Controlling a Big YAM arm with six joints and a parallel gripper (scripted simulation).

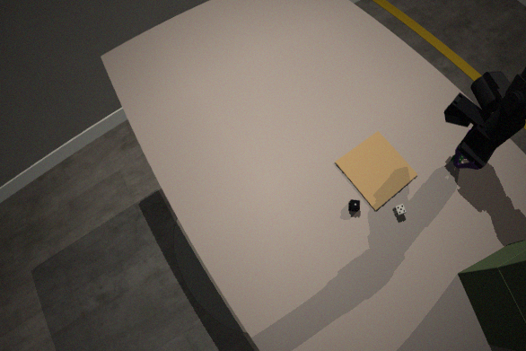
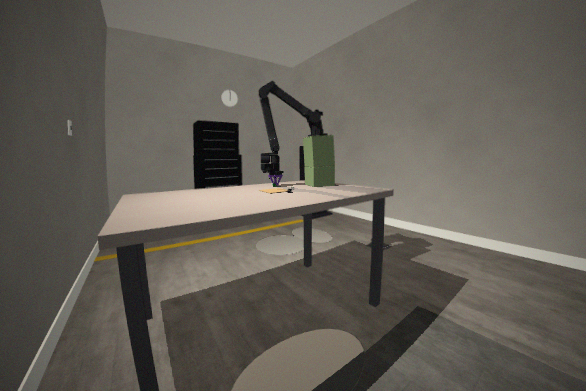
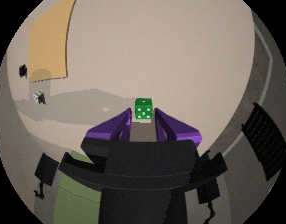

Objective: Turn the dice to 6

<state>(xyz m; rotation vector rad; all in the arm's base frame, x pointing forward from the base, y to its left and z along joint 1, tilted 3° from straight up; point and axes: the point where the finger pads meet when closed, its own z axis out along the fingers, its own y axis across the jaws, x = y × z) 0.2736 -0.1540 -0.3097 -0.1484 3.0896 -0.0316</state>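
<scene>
Now: hand 1 cm short of the green die. The rest, counted from my hand: black die (9 cm ahead, 28 cm to the left); then tan mat (12 cm ahead, 18 cm to the left, 1 cm below); then white die (2 cm ahead, 21 cm to the left).
</scene>
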